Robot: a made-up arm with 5 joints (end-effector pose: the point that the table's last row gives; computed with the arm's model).
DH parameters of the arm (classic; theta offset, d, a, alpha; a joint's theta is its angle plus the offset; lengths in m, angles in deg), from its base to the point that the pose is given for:
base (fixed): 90 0.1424 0 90
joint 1: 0 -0.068 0.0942 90
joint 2: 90 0.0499 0.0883 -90
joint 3: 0 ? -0.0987 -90
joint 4: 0 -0.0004 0.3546 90
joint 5: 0 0.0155 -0.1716 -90
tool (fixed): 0 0.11 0 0
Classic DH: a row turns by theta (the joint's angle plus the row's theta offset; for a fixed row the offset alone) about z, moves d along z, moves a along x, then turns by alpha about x.
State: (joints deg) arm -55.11 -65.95 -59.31 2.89 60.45
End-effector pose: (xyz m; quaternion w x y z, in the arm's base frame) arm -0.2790 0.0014 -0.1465 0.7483 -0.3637 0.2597 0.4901
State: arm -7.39 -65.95 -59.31 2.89 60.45
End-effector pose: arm -0.2790 0.2147 -0.0509 0.8315 -0.0299 0.0393 0.5533
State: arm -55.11 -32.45 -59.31 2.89 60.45
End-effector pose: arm -0.1647 0.0544 -0.2224 0.8588 -0.4213 0.1318 0.2600
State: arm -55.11 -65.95 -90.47 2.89 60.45
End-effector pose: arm -0.3006 0.0057 -0.0847 0.6594 -0.4799 0.4499 0.3640
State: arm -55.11 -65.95 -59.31 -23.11 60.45
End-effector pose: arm -0.2139 -0.0072 -0.1030 0.7124 -0.5297 0.1168 0.4454
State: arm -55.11 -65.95 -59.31 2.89 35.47
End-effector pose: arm -0.2530 0.0851 -0.1557 0.6745 -0.4611 0.4154 0.3999
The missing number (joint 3, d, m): -0.2579
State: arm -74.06 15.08 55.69 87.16 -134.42
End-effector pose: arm 0.1615 0.1714 -0.7144 0.0632 -0.8249 0.3550 -0.4353
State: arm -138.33 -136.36 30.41 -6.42 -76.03
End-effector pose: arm -0.3940 0.0832 -0.1539 0.1875 0.4707 -0.8529 -0.1261
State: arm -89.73 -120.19 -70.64 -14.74 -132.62
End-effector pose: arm -0.2972 -0.4381 -0.1440 0.5739 0.5704 -0.2229 0.5437
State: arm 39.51 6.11 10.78 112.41 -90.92
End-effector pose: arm -0.1941 0.5801 0.7082 0.6374 -0.4346 0.1994 0.6042
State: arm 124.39 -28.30 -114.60 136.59 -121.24
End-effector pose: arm -0.0461 -0.7568 0.6318 0.0673 0.4107 0.6164 -0.6684
